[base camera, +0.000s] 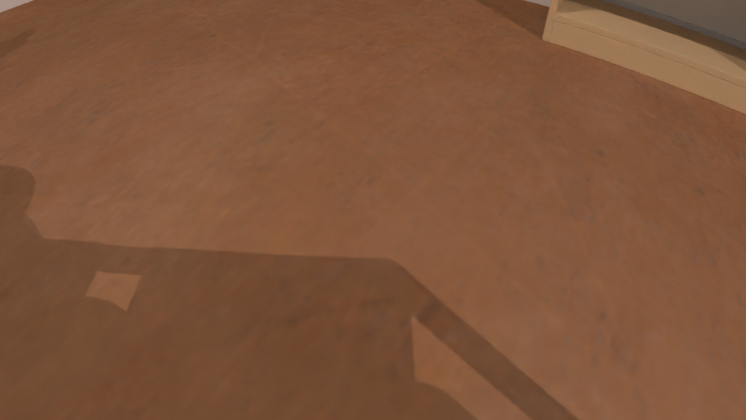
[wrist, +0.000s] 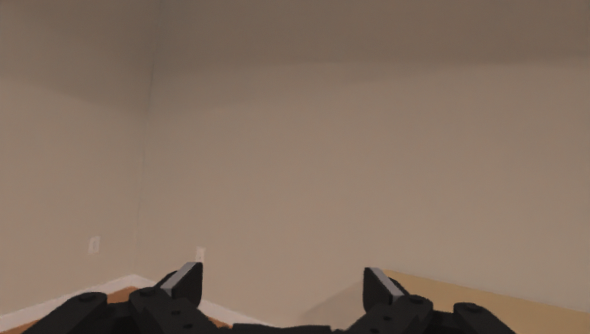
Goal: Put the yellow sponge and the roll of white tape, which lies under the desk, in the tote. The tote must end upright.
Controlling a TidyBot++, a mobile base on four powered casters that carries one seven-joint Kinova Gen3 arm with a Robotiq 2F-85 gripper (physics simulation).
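Frame: origin at the arm's base, x right, y ahead, z up, level; centimetres.
Seen in the pictures: gripper, fingertip midpoint: (wrist: pixel 283 283).
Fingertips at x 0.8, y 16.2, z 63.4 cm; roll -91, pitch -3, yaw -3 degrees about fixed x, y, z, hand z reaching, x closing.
Note:
A point is followed by its place in that frame.
My gripper (wrist: pixel 283 283) {z 63.4, x 0.8, y 16.2 cm} is open, with its two fingers wide apart at the bottom of the wrist view and a bare wall behind the gap between them. The yellow sponge, the roll of white tape, the desk and the tote do not show in either view.
A light wooden shelf unit (base camera: pixel 626 65) {z -38.9, x 63.7, y 101.9 cm} (wrist: pixel 490 300) {z 21.4, x 96.3, y 113.0 cm} stands at the upper right of the base view and the lower right of the wrist view. Walls (wrist: pixel 300 150) {z 80.3, x 14.4, y 174.7 cm} meet in a corner at the left. Shadows fall across the brown floor (base camera: pixel 365 156) {z -39.6, x 0.2, y 57.6 cm}.

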